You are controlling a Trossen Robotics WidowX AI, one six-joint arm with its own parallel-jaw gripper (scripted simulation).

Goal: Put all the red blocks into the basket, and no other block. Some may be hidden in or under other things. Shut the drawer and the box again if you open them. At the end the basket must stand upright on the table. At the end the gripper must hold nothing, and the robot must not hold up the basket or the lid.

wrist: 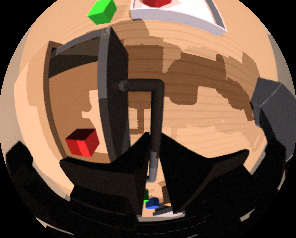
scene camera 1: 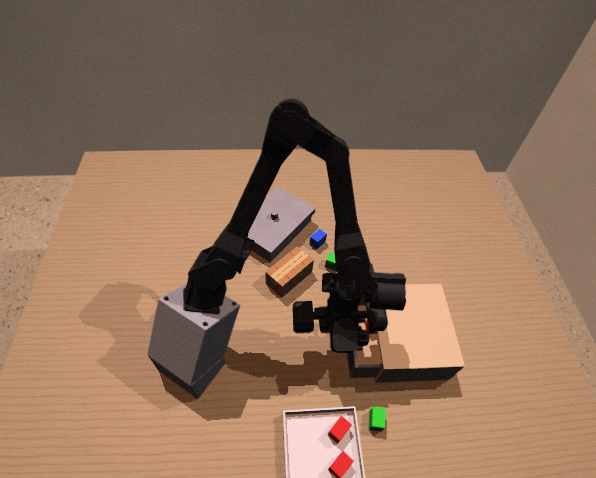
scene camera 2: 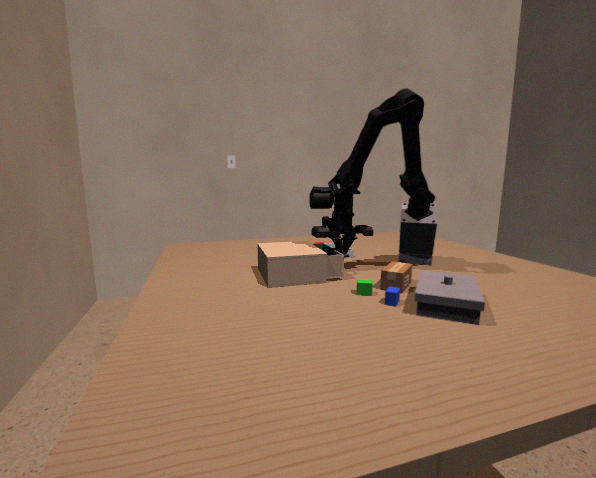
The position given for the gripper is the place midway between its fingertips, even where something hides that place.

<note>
In view: the gripper (scene camera 1: 334,333), a lid (scene camera 1: 281,214), a cardboard box (scene camera 2: 396,274), a red block (wrist: 83,142) and a drawer (scene camera 1: 361,364).
The lid is seen too in scene camera 2 (scene camera 2: 456,290). The gripper is seen too in the wrist view (wrist: 153,135) and in scene camera 2 (scene camera 2: 341,258). The drawer also shows in the wrist view (wrist: 74,76).
</note>
